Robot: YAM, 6 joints.
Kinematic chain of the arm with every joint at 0, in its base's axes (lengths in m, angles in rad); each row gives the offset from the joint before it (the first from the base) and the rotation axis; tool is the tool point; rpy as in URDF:
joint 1: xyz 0 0 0.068 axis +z
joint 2: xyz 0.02 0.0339 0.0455 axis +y
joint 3: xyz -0.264 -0.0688 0 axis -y
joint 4: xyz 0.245 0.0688 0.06 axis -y
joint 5: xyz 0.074 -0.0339 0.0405 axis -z
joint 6: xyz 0.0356 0 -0.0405 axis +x
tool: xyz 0 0 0 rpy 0 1.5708 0
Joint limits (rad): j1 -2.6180..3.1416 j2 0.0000..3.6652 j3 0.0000..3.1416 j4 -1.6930..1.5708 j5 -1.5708..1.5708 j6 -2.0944..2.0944
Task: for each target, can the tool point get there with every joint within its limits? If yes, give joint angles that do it. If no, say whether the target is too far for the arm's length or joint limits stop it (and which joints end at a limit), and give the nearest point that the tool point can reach.
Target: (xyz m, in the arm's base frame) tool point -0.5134 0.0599 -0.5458
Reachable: no: too far | nearest point -0.4099 0.0478 -0.3410 | short by 0.230 m
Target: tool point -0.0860 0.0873 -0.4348
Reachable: no: joint limits stop it (at a limit: joint 2) | nearest point -0.1009 0.1024 -0.3648 | short by 0.073 m
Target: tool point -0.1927 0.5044 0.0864
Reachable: yes | joints 1.9981 2.6138 1.7631 0.6685 1.2412 -1.3189
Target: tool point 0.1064 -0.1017 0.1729
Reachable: yes | joints -0.7853 1.3926 0.7194 -1.4242 -0.0923 1.4618
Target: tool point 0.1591 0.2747 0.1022
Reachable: yes | joints 1.1532 2.2135 1.2837 -1.3846 1.2729 -0.6948
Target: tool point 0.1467 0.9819 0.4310
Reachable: no: too far | nearest point 0.0909 0.6082 0.3077 | short by 0.397 m
